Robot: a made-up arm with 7 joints. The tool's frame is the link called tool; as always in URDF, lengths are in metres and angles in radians. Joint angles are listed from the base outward. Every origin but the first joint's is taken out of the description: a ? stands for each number. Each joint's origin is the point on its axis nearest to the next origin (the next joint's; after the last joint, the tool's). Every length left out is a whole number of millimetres.
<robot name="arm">
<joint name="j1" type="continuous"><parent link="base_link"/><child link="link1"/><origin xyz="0 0 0.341" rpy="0 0 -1.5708"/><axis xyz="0 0 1"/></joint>
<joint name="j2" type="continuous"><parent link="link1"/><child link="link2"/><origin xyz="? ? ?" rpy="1.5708 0 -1.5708"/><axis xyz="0 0 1"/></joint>
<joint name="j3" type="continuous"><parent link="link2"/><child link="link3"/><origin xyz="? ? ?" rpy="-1.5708 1.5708 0"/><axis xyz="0 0 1"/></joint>
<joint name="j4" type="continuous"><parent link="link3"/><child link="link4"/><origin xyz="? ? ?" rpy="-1.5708 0 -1.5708"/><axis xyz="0 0 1"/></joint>
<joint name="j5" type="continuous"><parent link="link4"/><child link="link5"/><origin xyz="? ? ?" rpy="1.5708 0 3.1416"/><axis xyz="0 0 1"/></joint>
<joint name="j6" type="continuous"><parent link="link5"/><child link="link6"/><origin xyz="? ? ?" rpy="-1.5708 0 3.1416"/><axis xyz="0 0 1"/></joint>
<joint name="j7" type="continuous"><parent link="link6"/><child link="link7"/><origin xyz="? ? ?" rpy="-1.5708 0 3.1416"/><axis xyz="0 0 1"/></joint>
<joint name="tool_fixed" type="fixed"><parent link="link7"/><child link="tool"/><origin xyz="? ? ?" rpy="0 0 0"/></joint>
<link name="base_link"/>
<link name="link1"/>
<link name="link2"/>
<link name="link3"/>
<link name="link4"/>
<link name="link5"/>
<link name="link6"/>
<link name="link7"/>
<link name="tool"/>
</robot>
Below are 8 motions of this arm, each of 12 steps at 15 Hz.
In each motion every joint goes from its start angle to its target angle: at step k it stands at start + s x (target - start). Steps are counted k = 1, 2, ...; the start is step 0. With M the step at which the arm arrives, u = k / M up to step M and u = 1 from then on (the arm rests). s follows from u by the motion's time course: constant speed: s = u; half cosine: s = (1 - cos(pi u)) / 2; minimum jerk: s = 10 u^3 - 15 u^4 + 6 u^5.
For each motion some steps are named. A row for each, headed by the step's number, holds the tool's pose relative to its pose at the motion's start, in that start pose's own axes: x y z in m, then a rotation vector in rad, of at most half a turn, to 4 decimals.
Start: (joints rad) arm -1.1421 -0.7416 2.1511 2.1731 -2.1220 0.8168 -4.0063
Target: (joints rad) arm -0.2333 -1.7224 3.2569 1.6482 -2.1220 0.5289 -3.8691
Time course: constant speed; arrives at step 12
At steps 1, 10, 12:
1: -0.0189 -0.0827 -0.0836 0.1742 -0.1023 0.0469
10: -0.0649 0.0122 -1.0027 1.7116 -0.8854 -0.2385
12: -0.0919 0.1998 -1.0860 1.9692 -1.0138 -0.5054

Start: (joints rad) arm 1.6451 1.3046 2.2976 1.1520 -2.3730 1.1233 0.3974
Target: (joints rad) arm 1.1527 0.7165 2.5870 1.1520 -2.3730 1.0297 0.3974
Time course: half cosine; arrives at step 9
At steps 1, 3, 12:
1: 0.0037 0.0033 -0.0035 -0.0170 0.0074 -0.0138
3: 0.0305 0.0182 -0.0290 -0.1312 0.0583 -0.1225
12: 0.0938 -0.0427 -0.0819 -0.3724 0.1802 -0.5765

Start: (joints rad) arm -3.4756 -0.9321 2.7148 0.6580 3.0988 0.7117 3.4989
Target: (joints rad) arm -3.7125 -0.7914 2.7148 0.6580 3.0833 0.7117 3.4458
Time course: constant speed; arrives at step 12
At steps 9, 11, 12:
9: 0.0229 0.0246 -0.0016 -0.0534 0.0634 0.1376
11: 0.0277 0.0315 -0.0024 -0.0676 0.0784 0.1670
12: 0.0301 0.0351 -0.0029 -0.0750 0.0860 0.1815

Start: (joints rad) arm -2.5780 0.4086 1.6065 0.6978 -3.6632 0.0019 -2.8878
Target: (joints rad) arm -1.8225 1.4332 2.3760 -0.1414 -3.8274 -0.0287 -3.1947
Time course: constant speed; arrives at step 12
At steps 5, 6, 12:
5: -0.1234 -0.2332 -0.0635 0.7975 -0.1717 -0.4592
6: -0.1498 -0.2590 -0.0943 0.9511 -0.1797 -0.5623
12: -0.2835 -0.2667 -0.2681 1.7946 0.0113 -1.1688

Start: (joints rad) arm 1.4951 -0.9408 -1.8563 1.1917 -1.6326 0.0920 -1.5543
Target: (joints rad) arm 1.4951 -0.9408 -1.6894 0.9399 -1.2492 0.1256 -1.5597
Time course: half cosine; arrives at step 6
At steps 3, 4, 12:
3: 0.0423 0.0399 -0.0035 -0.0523 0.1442 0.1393
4: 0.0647 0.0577 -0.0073 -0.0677 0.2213 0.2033
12: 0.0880 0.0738 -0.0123 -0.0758 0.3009 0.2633

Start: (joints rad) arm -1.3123 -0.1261 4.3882 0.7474 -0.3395 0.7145 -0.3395
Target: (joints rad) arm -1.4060 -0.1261 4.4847 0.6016 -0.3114 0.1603 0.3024
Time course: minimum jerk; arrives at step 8
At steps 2, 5, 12:
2: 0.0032 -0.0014 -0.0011 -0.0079 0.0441 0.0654
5: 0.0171 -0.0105 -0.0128 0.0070 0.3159 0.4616
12: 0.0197 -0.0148 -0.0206 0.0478 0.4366 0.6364

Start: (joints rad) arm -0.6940 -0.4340 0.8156 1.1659 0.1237 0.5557 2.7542
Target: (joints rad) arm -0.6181 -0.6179 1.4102 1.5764 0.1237 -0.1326 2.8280
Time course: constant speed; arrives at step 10
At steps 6, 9, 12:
6: -0.1295 0.2034 -0.1949 -0.0493 -0.7470 -0.2766
9: -0.1240 0.3067 -0.3114 -0.1683 -1.1160 -0.3569
12: -0.1122 0.3375 -0.3502 -0.2218 -1.2353 -0.3733

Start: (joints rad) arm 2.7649 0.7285 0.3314 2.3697 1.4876 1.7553 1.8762
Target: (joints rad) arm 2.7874 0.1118 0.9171 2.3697 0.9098 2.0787 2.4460
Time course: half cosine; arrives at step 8
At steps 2, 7, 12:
2: -0.0346 0.0400 0.0462 -0.0937 0.1020 0.0012
7: -0.0960 0.3231 0.2689 -0.2893 0.8771 -0.0264
12: -0.0934 0.3370 0.2770 -0.2824 0.9175 -0.0301

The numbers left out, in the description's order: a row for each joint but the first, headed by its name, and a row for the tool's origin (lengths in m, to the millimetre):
j2: 0 0 0
j3: 0 0.221 0
j4: 0 0.063 0
j5: -0.071 0.315 0
j6: 0 0 0
j7: -0.096 -0.122 0
tool: 0 0 0

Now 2 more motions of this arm.
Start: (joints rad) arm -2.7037 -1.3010 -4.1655 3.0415 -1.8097 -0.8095 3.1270
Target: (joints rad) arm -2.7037 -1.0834 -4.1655 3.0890 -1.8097 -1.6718 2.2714
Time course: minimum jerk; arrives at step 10
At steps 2, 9, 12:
2: -0.0001 -0.0031 -0.0088 0.0066 -0.0371 -0.0537
9: 0.0099 -0.0391 -0.1775 0.3284 -0.5767 -0.9201
12: 0.0102 -0.0393 -0.1792 0.3332 -0.5810 -0.9277

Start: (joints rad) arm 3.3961 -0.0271 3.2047 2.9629 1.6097 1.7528 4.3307
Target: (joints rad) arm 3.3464 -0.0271 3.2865 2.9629 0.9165 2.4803 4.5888
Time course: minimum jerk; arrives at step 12
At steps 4, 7, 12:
4: -0.0114 -0.0261 0.0120 0.1905 -0.0728 0.0894
7: -0.0345 -0.0886 0.0170 0.5689 -0.2441 0.3404
12: -0.0443 -0.1380 0.0025 0.8353 -0.3880 0.5893

